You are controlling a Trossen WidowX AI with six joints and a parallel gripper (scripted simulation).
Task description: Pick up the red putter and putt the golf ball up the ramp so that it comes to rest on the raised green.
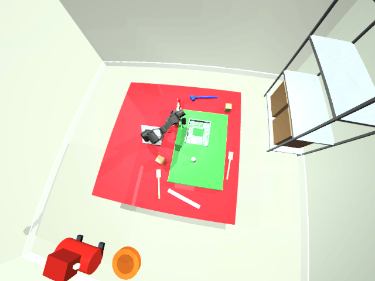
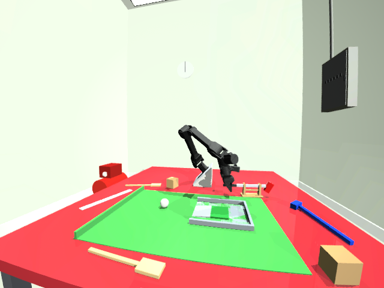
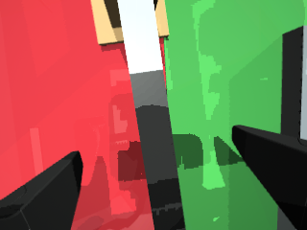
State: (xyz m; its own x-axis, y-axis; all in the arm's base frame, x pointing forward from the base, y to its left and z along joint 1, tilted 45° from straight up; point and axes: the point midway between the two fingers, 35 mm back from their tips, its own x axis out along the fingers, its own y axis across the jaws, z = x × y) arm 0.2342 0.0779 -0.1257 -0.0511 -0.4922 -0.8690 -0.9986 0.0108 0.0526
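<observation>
The red putter is 10 mm behind my gripper tip, 110 mm to the left of it and 20 mm above it. Round my gripper tip: white golf ball (190 mm ahead, 340 mm to the right, 20 mm below); then green mat (240 mm ahead, 210 mm to the right, 40 mm below); then small wooden rack (10 mm behind, 130 mm to the left).
</observation>
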